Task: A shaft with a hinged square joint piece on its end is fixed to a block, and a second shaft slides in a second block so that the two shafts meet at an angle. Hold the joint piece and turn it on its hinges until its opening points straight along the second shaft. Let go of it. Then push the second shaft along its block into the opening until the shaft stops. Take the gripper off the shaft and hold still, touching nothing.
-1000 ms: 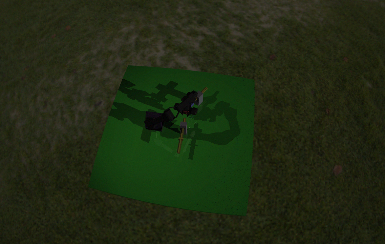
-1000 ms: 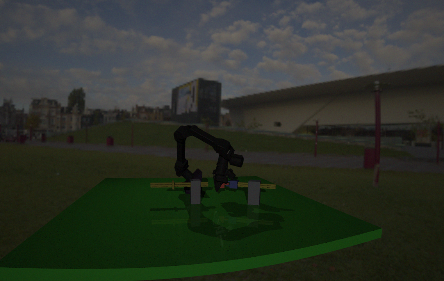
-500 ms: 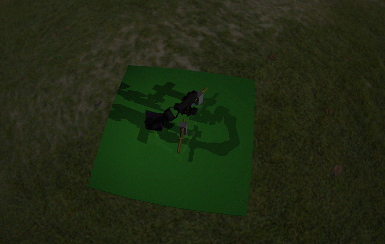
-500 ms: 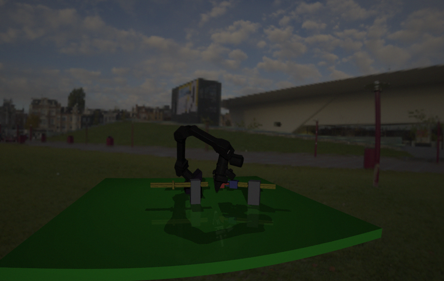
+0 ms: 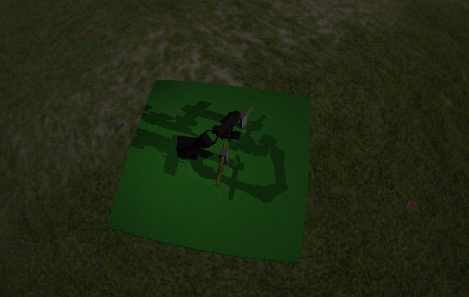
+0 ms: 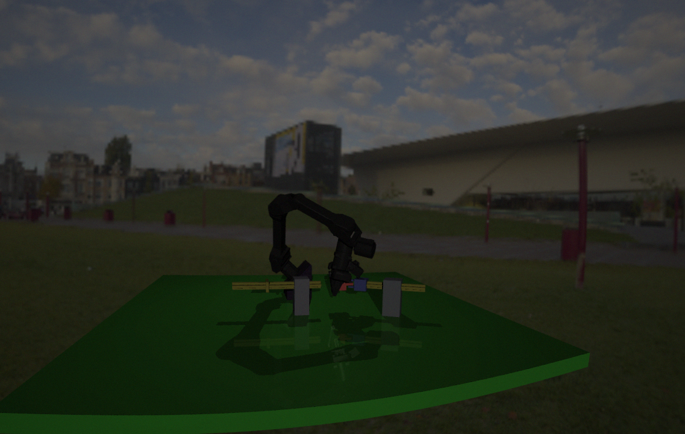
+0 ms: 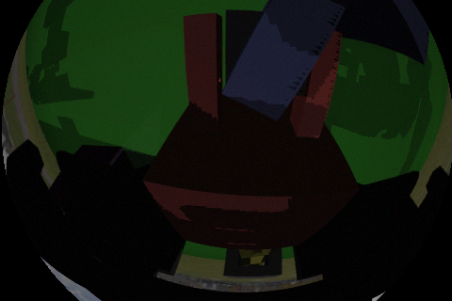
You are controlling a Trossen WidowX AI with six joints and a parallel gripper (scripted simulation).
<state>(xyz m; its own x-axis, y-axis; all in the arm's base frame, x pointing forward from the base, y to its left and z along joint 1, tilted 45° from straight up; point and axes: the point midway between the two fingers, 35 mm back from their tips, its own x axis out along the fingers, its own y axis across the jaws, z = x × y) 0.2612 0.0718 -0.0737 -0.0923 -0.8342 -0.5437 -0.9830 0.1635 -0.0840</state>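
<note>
The red square joint piece is 30 mm to the left of my gripper tip and 40 mm above it.
</note>
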